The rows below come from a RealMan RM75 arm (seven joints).
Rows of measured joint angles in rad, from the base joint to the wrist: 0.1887 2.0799 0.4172 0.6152 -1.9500 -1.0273 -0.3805; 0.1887 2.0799 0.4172 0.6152 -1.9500 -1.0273 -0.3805; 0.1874 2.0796 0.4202 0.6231 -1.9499 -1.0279 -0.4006; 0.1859 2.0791 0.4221 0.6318 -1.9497 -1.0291 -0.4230; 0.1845 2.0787 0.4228 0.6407 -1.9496 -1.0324 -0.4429; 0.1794 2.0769 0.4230 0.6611 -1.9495 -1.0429 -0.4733; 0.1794 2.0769 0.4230 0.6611 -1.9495 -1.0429 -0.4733; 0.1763 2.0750 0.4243 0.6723 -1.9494 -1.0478 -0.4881; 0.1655 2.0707 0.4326 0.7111 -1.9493 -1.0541 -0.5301; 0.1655 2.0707 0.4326 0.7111 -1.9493 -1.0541 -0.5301; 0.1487 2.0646 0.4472 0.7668 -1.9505 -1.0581 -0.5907; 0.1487 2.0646 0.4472 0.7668 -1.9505 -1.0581 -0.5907; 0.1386 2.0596 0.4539 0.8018 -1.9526 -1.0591 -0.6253; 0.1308 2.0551 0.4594 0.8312 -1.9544 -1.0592 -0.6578; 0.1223 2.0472 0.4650 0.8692 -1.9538 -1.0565 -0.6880; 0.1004 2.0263 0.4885 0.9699 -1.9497 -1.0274 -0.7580; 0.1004 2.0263 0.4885 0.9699 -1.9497 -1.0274 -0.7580; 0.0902 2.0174 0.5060 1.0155 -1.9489 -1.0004 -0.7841; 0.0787 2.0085 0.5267 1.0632 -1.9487 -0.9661 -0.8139; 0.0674 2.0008 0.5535 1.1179 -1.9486 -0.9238 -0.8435; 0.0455 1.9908 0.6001 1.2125 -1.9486 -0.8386 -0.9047; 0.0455 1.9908 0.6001 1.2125 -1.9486 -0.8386 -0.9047
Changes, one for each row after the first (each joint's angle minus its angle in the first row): 0.0000 0.0000 0.0000 0.0000 0.0000 0.0000 0.0000; -0.0013 -0.0003 0.0030 0.0079 0.0001 -0.0006 -0.0201; -0.0028 -0.0008 0.0049 0.0166 0.0003 -0.0018 -0.0425; -0.0042 -0.0012 0.0056 0.0255 0.0004 -0.0051 -0.0624; -0.0093 -0.0030 0.0058 0.0459 0.0005 -0.0156 -0.0928; -0.0093 -0.0030 0.0058 0.0459 0.0005 -0.0156 -0.0928; -0.0124 -0.0049 0.0071 0.0571 0.0006 -0.0205 -0.1076; -0.0232 -0.0092 0.0154 0.0959 0.0007 -0.0268 -0.1496; -0.0232 -0.0092 0.0154 0.0959 0.0007 -0.0268 -0.1496; -0.0400 -0.0153 0.0300 0.1516 -0.0005 -0.0308 -0.2102; -0.0400 -0.0153 0.0300 0.1516 -0.0005 -0.0308 -0.2102; -0.0501 -0.0203 0.0367 0.1866 -0.0026 -0.0318 -0.2448; -0.0579 -0.0248 0.0422 0.2160 -0.0044 -0.0319 -0.2773; -0.0664 -0.0327 0.0478 0.2540 -0.0038 -0.0292 -0.3075; -0.0883 -0.0536 0.0713 0.3547 0.0003 -0.0001 -0.3775; -0.0883 -0.0536 0.0713 0.3547 0.0003 -0.0001 -0.3775; -0.0985 -0.0625 0.0888 0.4003 0.0011 0.0269 -0.4036; -0.1100 -0.0714 0.1095 0.4480 0.0013 0.0612 -0.4334; -0.1213 -0.0791 0.1363 0.5027 0.0014 0.1035 -0.4630; -0.1432 -0.0891 0.1829 0.5973 0.0014 0.1887 -0.5242; -0.1432 -0.0891 0.1829 0.5973 0.0014 0.1887 -0.5242
